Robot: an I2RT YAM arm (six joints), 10 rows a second.
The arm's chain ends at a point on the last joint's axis. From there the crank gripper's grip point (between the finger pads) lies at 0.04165 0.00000 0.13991 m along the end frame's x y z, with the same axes.
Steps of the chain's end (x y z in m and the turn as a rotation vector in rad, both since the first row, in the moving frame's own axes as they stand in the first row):
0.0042 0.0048 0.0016 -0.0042 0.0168 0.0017
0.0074 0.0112 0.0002 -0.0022 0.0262 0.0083
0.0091 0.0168 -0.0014 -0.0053 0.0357 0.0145
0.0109 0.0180 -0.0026 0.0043 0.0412 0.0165
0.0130 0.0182 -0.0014 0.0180 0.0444 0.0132
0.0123 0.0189 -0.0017 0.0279 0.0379 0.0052
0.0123 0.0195 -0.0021 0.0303 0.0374 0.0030
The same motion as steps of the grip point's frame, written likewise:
0.0065 0.0055 0.0009 -0.0042 0.0168 0.0017
0.0110 0.0119 -0.0009 -0.0022 0.0262 0.0083
0.0141 0.0182 -0.0030 -0.0053 0.0357 0.0145
0.0166 0.0181 -0.0044 0.0043 0.0412 0.0165
0.0192 0.0163 -0.0034 0.0180 0.0444 0.0132
0.0176 0.0153 -0.0034 0.0279 0.0379 0.0052
0.0175 0.0154 -0.0038 0.0303 0.0374 0.0030

